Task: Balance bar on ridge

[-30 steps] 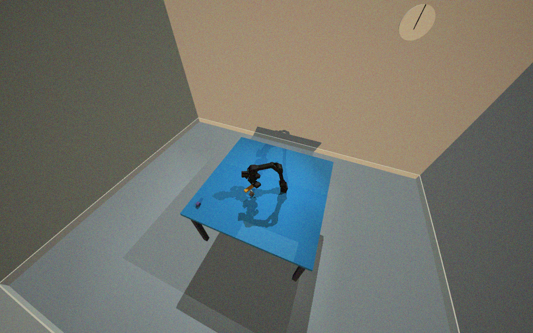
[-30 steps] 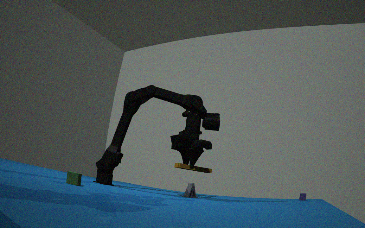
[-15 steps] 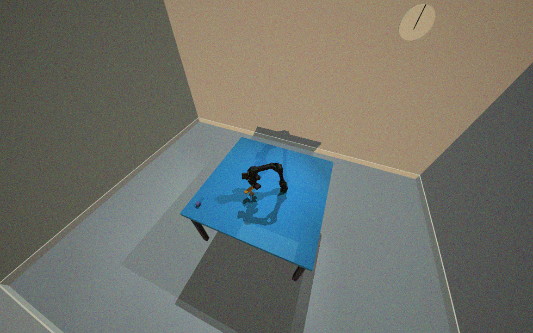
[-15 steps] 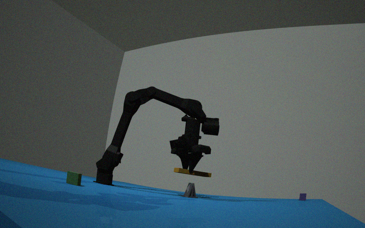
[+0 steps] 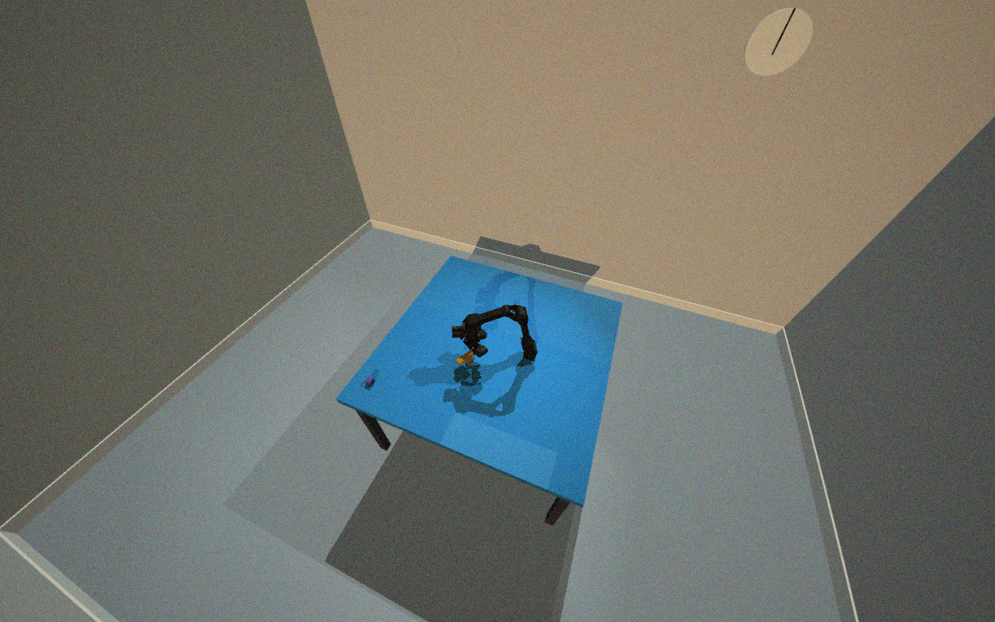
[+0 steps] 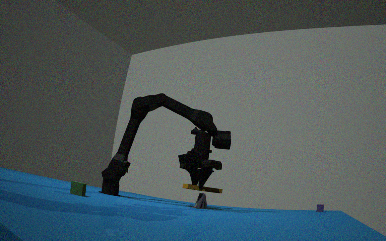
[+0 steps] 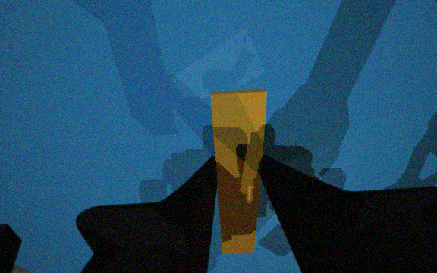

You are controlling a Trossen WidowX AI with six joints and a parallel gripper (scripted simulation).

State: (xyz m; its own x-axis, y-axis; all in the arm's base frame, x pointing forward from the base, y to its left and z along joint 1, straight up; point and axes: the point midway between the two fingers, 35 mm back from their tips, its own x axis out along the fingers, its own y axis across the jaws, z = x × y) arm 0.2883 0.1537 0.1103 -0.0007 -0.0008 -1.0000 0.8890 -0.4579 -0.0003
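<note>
Now: the yellow bar 10 mm ahead of my gripper tip and 20 mm to the left of it. From my gripper tip the other things lie so: green cube (90 mm behind, 460 mm to the right, 60 mm below); then purple cube (450 mm ahead, 350 mm to the left, 60 mm below).
</note>
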